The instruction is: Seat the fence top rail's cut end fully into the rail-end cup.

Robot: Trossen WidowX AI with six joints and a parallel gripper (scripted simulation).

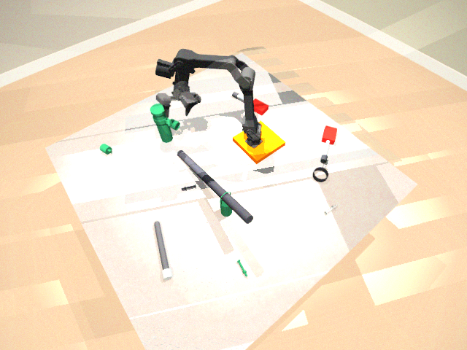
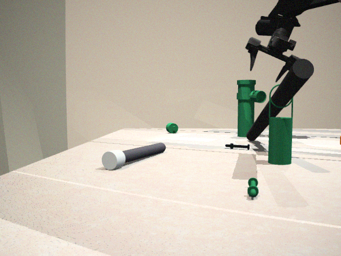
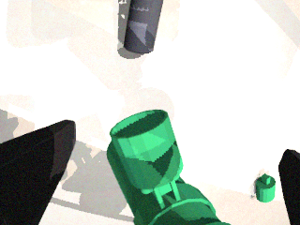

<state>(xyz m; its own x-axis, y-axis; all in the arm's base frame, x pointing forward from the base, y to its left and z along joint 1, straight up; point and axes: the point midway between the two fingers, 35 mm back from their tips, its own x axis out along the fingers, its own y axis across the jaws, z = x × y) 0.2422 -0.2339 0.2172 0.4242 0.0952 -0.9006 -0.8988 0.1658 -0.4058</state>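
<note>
Right now the black bolt is 130 mm ahead of my gripper tip, 200 mm to the left of it and 200 mm below it. Round my gripper tip: silver bolt 220 mm behind, 710 mm to the left, 200 mm below; then short green post 90 mm ahead, 400 mm to the left, 110 mm below; then green bolt 210 mm ahead, 610 mm to the left, 200 mm below.
</note>
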